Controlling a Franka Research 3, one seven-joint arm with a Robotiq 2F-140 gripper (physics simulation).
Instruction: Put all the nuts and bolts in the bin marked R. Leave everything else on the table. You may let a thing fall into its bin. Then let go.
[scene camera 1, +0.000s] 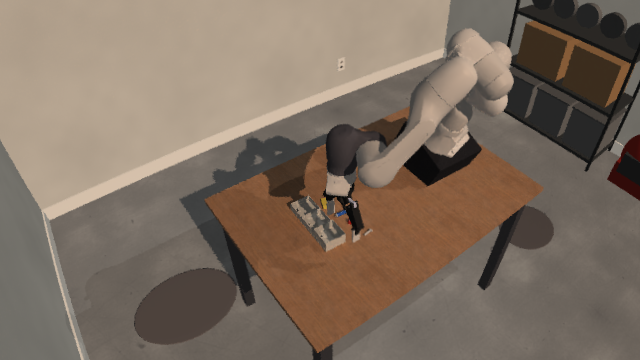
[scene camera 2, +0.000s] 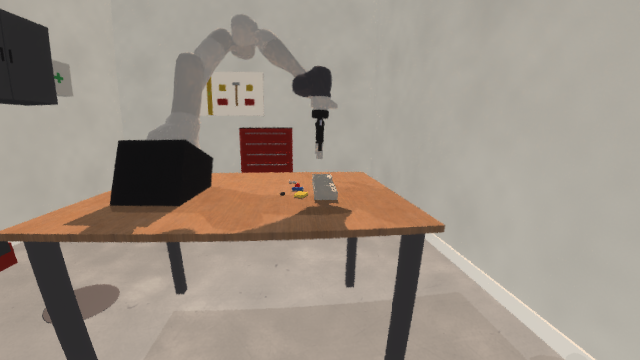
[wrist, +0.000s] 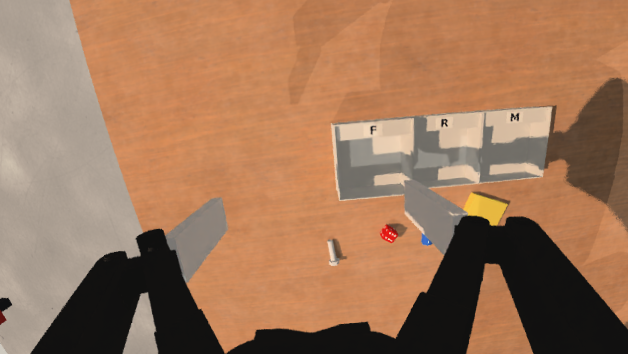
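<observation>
A pale bolt (scene camera 1: 368, 232) (scene camera 2: 292, 182) (wrist: 333, 252) lies on the table beyond the fingers in the wrist view. A small black nut (scene camera 2: 282, 193) lies on the table in scene camera 2; it does not show in the wrist view. The grey three-part tray (scene camera 1: 336, 244) (scene camera 2: 325, 190) (wrist: 336, 165) has bins F, R and M. Bin R (wrist: 470, 123) is the middle one, and no thing shows in its visible part. My gripper (scene camera 1: 343, 221) (scene camera 2: 319, 152) (wrist: 314, 205) is wide open and empty, above the table; its right finger in the wrist view overlaps the tray's near edge.
A red die (scene camera 2: 297, 185) (wrist: 389, 233), a blue battery (scene camera 1: 341, 213) (scene camera 2: 297, 189) (wrist: 426, 240) and a yellow block (scene camera 1: 324, 203) (scene camera 2: 300, 195) (wrist: 485, 207) lie between the tray and the bolt and nut. The table edge runs along the left in the wrist view.
</observation>
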